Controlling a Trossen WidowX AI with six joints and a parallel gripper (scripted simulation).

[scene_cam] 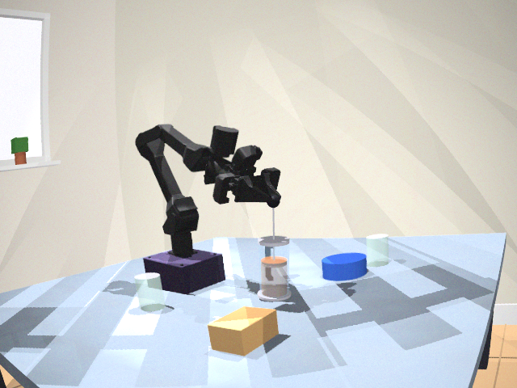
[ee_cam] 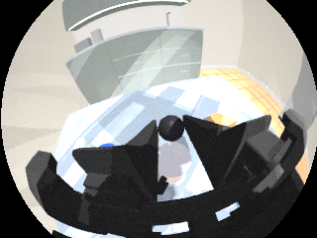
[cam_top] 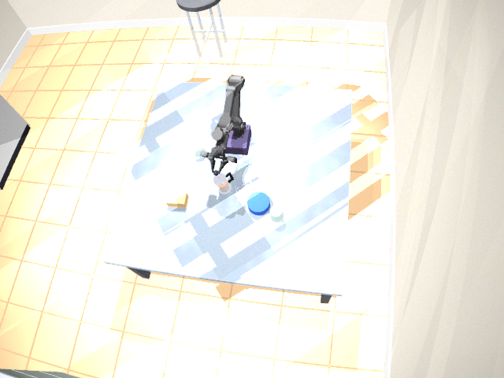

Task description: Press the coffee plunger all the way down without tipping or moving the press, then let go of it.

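Now: the glass coffee press 30 mm behind my gripper tip, 10 mm to the left of it and 110 mm below it. Round my gripper tip: blue flat cylinder 10 mm ahead, 220 mm to the left, 200 mm below; orange block 120 mm ahead, 230 mm to the right, 200 mm below.
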